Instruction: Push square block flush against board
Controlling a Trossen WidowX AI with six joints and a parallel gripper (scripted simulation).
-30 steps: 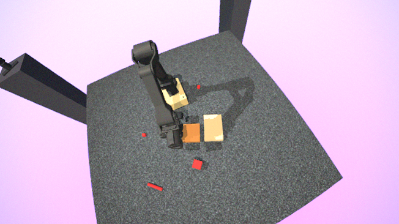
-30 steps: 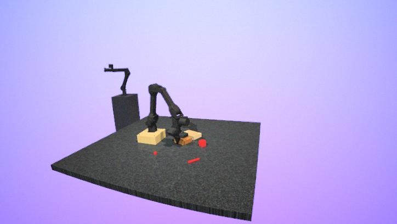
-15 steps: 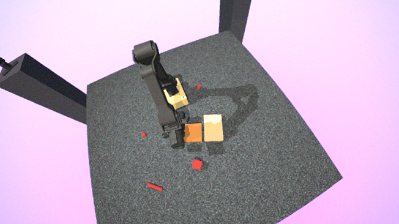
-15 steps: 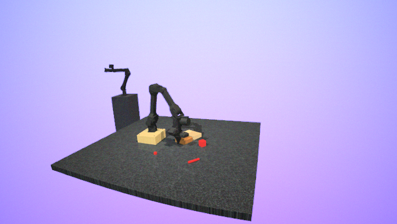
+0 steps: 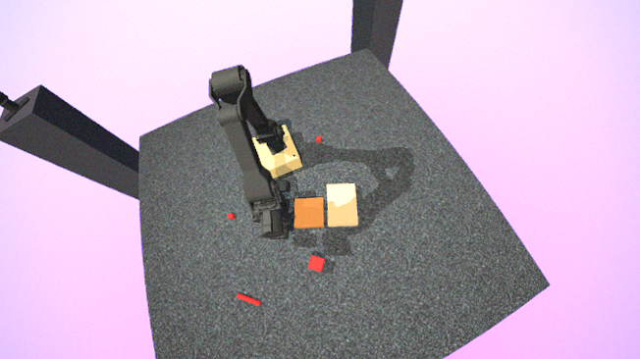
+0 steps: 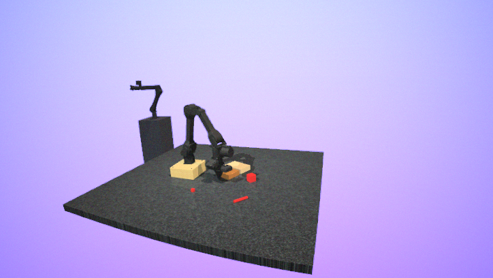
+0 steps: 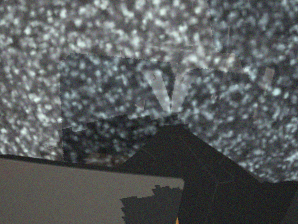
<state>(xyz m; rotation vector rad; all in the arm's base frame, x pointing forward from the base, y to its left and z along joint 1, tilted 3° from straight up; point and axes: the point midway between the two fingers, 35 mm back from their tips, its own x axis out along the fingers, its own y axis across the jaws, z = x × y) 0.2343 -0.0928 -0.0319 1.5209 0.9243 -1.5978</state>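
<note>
Right now my gripper tip is 4 cm short of the orange square block, 8 cm to the right of it and 1 cm below it. Also, from my gripper tip: cream board (7 cm ahead, 19 cm to the left, 1 cm above); then red stick (19 cm ahead, 23 cm to the right).
</note>
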